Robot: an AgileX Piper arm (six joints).
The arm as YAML. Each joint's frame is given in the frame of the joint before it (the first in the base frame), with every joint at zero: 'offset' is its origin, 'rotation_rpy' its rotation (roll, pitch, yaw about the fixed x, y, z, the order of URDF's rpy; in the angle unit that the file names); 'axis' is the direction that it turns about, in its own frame. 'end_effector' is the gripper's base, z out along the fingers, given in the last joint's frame.
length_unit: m
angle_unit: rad
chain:
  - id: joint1
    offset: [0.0, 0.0, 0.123]
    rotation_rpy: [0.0, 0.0, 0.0]
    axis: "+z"
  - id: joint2
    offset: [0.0, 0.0, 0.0]
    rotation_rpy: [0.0, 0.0, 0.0]
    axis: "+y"
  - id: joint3
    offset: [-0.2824, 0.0, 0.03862]
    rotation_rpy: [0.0, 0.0, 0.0]
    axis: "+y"
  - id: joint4
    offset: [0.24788, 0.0, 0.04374]
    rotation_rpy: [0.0, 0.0, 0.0]
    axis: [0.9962, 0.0, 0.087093]
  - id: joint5
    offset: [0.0, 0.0, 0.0]
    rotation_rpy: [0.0, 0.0, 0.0]
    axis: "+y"
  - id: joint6
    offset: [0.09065, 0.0, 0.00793]
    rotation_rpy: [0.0, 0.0, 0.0]
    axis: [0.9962, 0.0, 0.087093]
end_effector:
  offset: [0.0, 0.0, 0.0]
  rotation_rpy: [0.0, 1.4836, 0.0]
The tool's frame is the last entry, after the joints.
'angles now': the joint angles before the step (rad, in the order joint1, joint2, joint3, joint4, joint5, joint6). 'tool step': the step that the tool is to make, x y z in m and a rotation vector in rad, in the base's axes. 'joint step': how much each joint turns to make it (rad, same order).
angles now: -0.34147 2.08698 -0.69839 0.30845 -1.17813 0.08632
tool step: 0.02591 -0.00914 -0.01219 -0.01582 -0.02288 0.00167
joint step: 0.00000 0.09417 -0.12231 -0.00091 -0.00075 -0.00711
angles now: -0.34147 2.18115 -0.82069 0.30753 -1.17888 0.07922
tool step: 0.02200 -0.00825 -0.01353 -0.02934 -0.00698 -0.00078
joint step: -0.00038 0.08864 -0.11278 0.00318 -0.00001 -0.02751
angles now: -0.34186 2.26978 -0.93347 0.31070 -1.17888 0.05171
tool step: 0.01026 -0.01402 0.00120 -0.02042 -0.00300 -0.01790
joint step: -0.02479 0.02323 -0.06911 -0.00184 0.02979 -0.02721
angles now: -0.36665 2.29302 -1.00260 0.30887 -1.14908 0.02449
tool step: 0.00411 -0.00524 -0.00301 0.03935 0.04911 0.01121
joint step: -0.01375 0.00116 -0.02700 -0.01624 0.08996 0.00000
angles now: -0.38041 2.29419 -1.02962 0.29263 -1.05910 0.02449
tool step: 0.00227 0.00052 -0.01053 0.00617 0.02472 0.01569
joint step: 0.00001 0.03003 -0.01399 -0.01583 0.00959 0.00001
